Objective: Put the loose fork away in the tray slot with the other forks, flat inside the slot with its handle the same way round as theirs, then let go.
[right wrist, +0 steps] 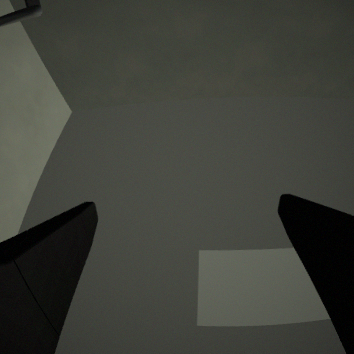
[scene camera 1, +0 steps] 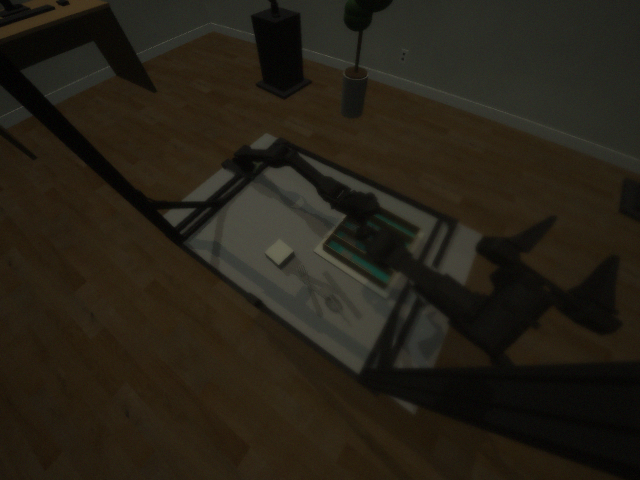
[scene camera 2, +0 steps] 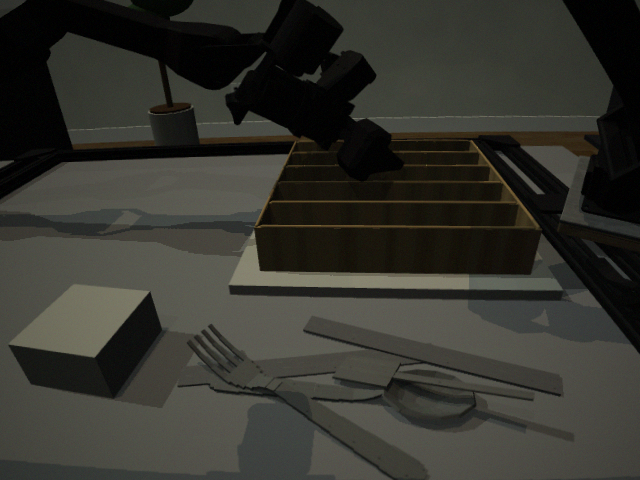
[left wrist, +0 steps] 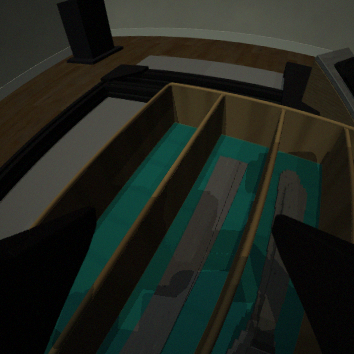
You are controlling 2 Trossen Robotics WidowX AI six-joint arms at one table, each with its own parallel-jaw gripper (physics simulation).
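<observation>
The loose fork (scene camera 1: 313, 295) (scene camera 2: 341, 429) lies on the table in front of the tray, tines to the left, over a flat piece of cutlery. The slotted wooden tray (scene camera 1: 354, 267) (scene camera 2: 392, 249) (left wrist: 250, 117) has a teal floor. In the left wrist view, one slot holds a flat strip-like piece (left wrist: 225, 185); the slot right of it holds a piece (left wrist: 290, 195) that looks like a fork, handle at the far end. My left gripper (scene camera 1: 364, 227) (scene camera 2: 379, 162) (left wrist: 186, 220) is open and empty over the tray. My right gripper (scene camera 1: 584, 236) (right wrist: 189, 207) is open and empty, raised beyond the table's right side.
A pale block (scene camera 1: 279, 252) (scene camera 2: 82, 320) stands left of the fork. A flat strip (scene camera 2: 434, 355), a spoon (scene camera 2: 434, 403) and other flat cutlery lie close beside or under it. The tray stands on a white board (scene camera 2: 330, 281). Dark frame bars edge the table.
</observation>
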